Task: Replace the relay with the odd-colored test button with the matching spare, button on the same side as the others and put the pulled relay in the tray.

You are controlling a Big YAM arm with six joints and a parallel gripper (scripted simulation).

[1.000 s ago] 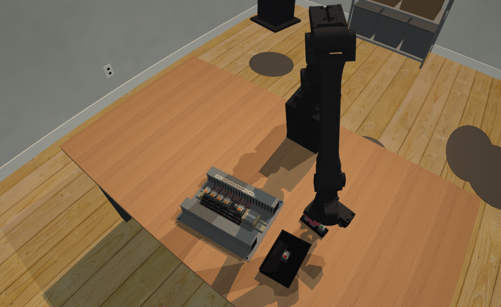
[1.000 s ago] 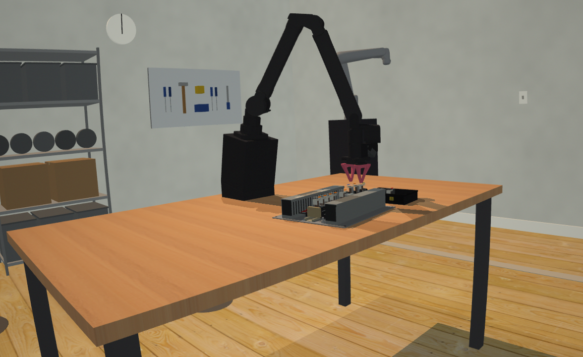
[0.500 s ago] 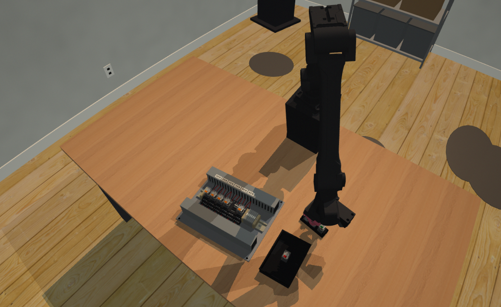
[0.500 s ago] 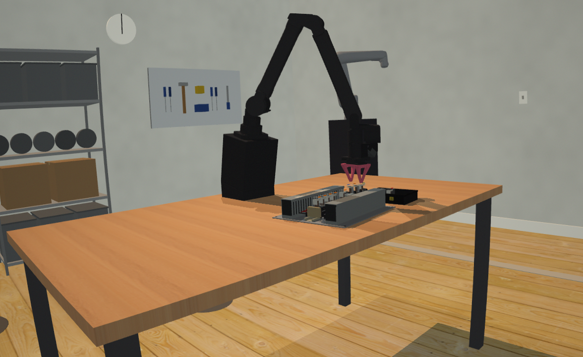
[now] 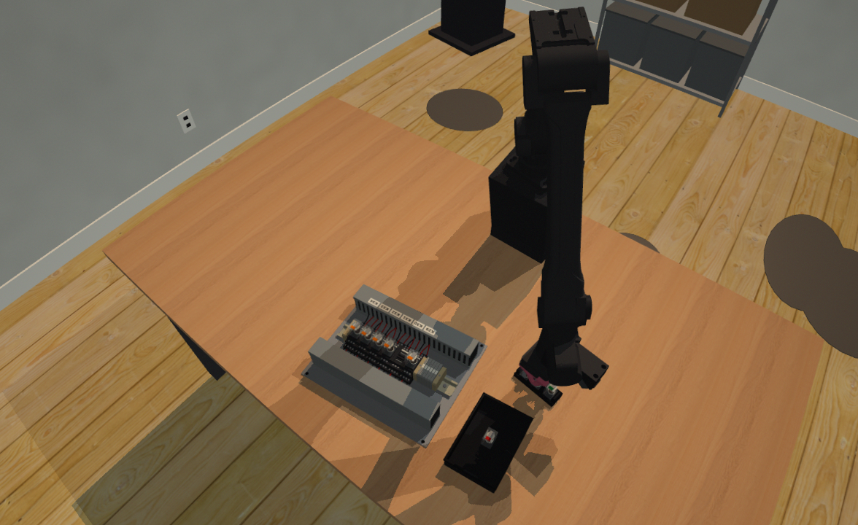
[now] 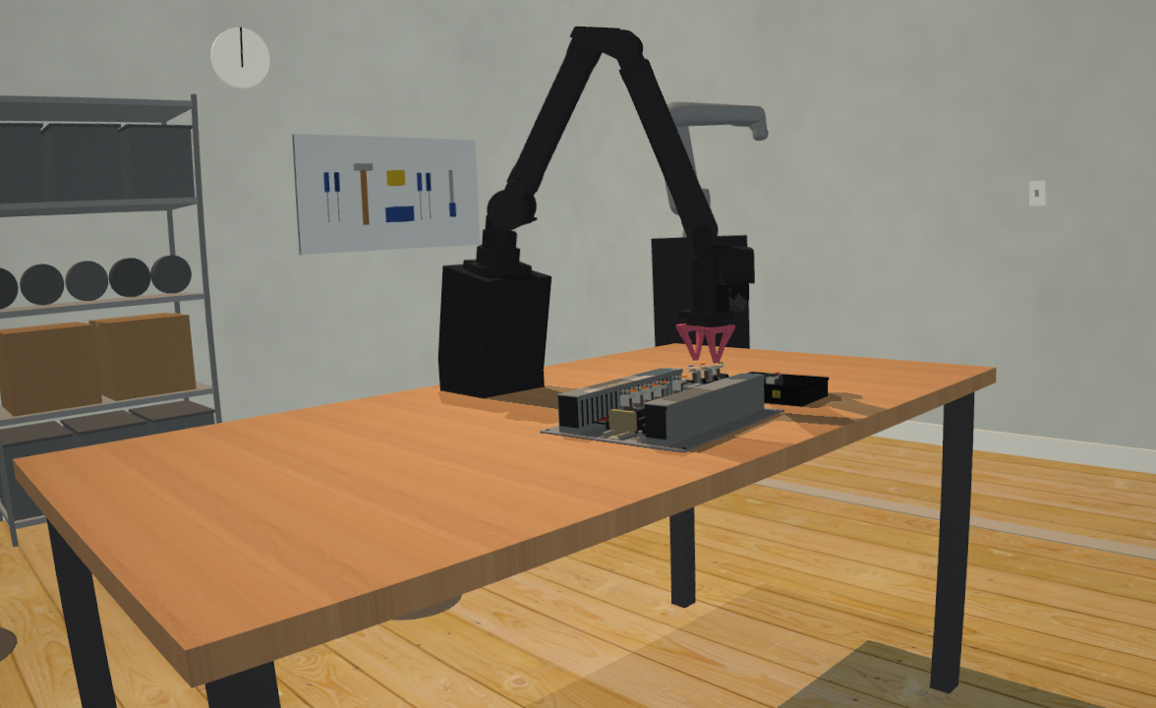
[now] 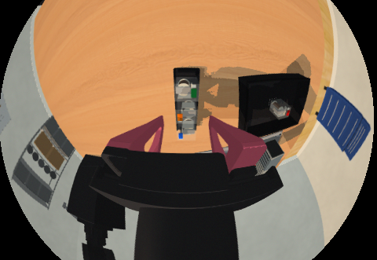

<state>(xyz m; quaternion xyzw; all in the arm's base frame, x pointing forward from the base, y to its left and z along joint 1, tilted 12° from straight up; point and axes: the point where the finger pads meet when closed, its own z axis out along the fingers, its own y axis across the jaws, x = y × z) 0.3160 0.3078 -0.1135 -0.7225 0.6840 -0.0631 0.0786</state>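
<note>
Now: hand 5 cm above the black spare holder. Also, from my hand: blue-button relay (3 cm to the right, 3 cm below); black tray (17 cm ahead, 4 cm below, 2 cm to the left); green-button relay (3 cm to the left, 3 cm below).
</note>
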